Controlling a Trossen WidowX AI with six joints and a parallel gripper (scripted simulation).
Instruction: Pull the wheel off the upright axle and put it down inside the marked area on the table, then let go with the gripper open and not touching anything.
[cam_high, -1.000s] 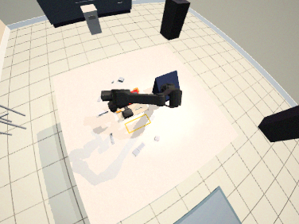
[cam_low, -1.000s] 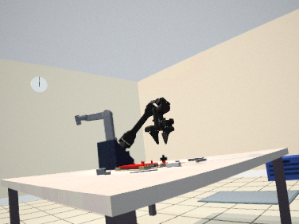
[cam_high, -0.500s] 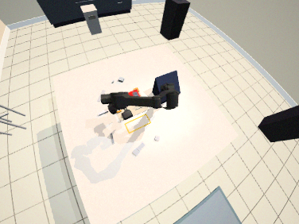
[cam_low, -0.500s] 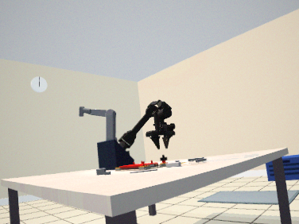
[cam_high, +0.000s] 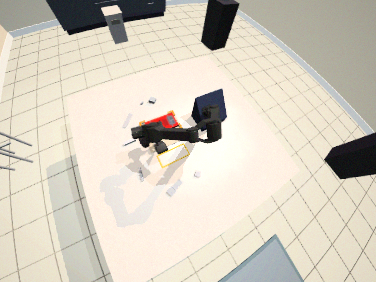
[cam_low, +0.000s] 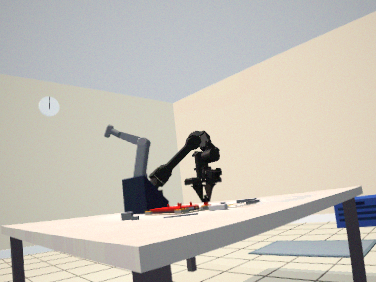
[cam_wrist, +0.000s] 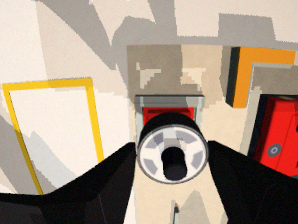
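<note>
Right now my gripper tip is right at the dark wheel. From my gripper tip the other things lie so: upright axle (right at my gripper tip).
</note>
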